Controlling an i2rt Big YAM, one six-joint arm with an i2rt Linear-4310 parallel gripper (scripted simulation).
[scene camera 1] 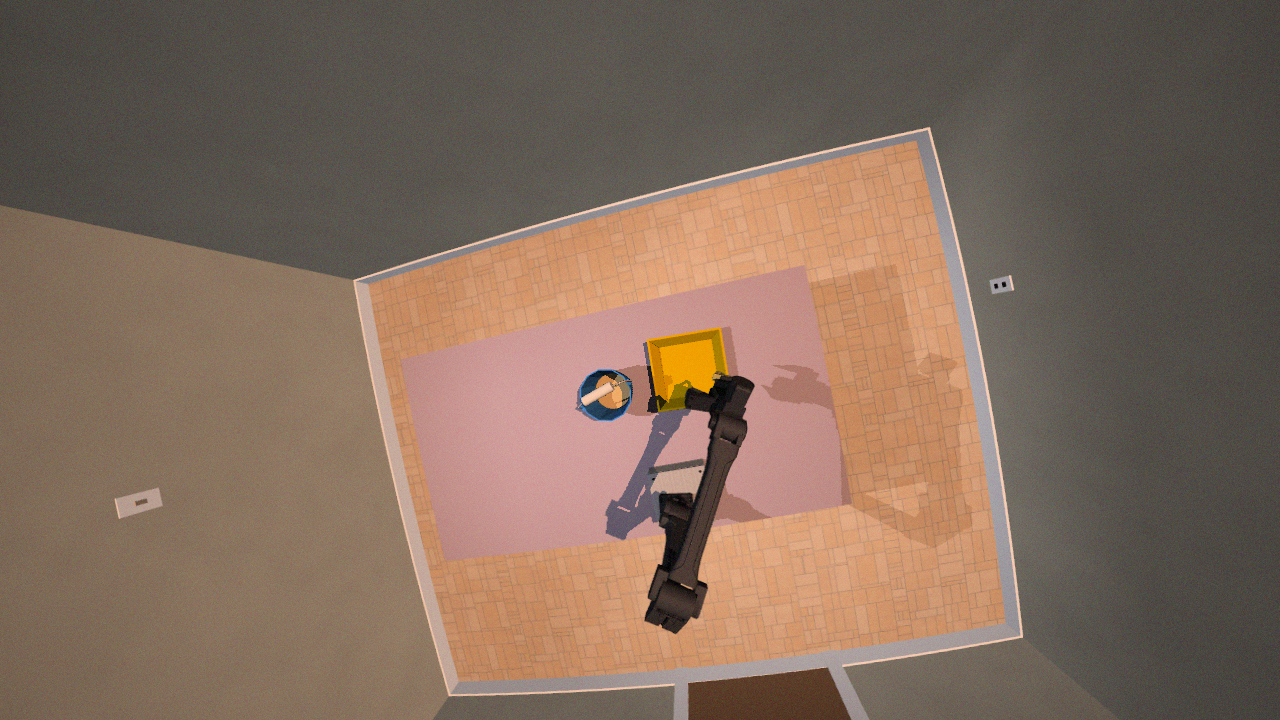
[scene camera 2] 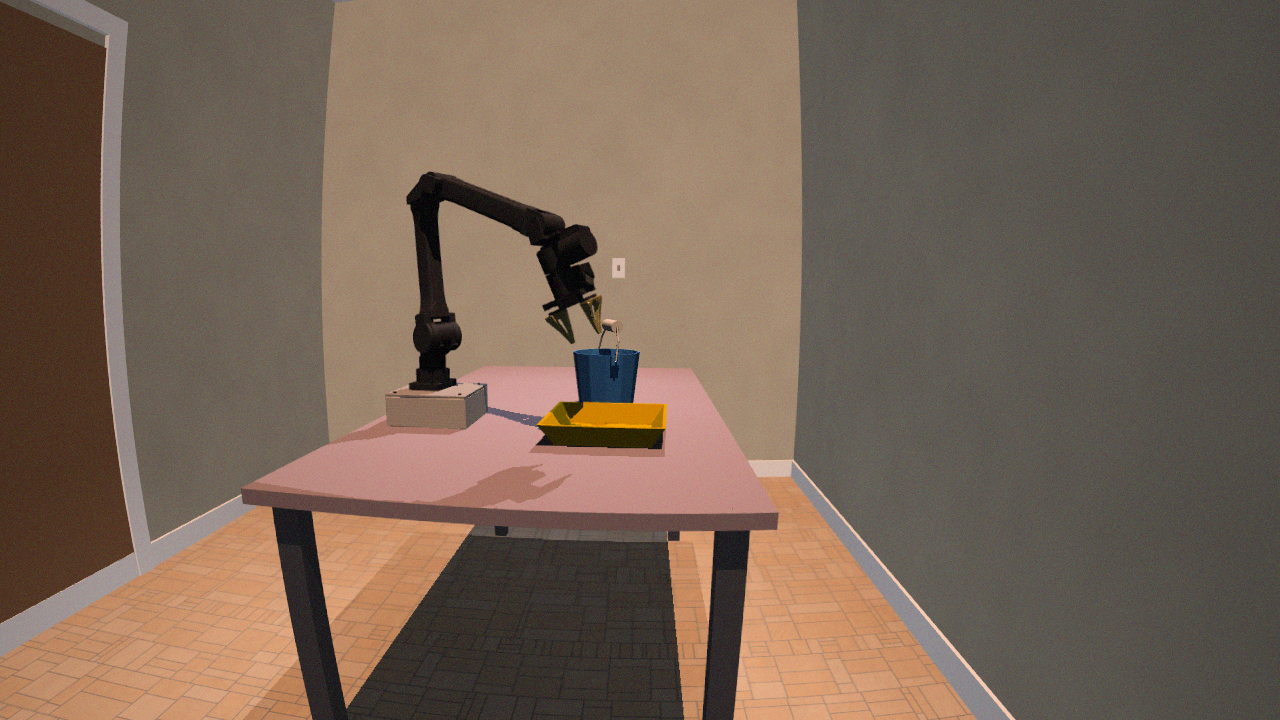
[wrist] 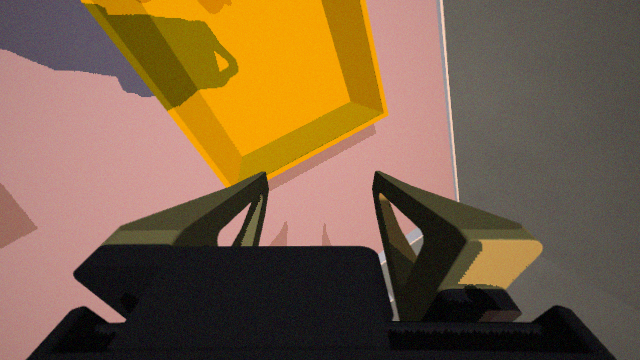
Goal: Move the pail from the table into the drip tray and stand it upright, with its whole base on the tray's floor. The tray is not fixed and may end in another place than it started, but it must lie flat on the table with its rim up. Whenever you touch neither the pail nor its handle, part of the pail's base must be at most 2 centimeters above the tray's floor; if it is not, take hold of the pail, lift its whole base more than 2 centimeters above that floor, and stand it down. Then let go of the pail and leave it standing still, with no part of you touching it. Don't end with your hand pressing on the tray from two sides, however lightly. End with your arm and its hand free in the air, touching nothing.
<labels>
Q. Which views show the yellow drip tray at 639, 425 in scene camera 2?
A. Scene camera 1, scene camera 2 and the wrist view: all of them.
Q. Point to a yellow drip tray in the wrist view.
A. At 253, 93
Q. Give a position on a yellow drip tray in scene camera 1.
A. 678, 362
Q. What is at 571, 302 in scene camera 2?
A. The gripper.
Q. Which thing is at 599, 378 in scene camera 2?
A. A blue pail.
</labels>
